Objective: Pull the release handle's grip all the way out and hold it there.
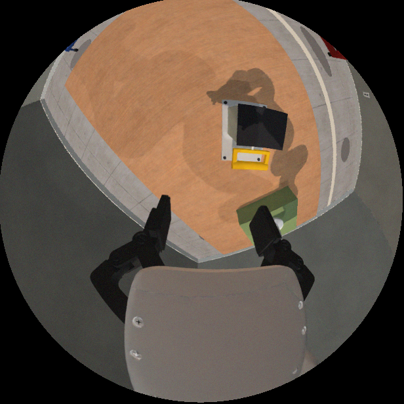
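Note:
The release handle's yellow grip [250, 166] is a rectangular loop. It sits at the near side of a black-topped housing [262, 127], joined to it by a short light stem. The housing stands on a light grey base plate [226, 146] with dark bolts at its corners. My gripper [214, 211] is open with nothing between its fingers. The grip lies beyond the fingertips, ahead and to the right, apart from both fingers. How far the stem extends inside the housing is hidden.
A green block [267, 203] with a white round part stands near the table's front edge, partly behind my right finger. The wooden table top [150, 90] has a grey tiled border [107, 145]. A red object [334, 48] and a blue object [71, 48] show at the far edges.

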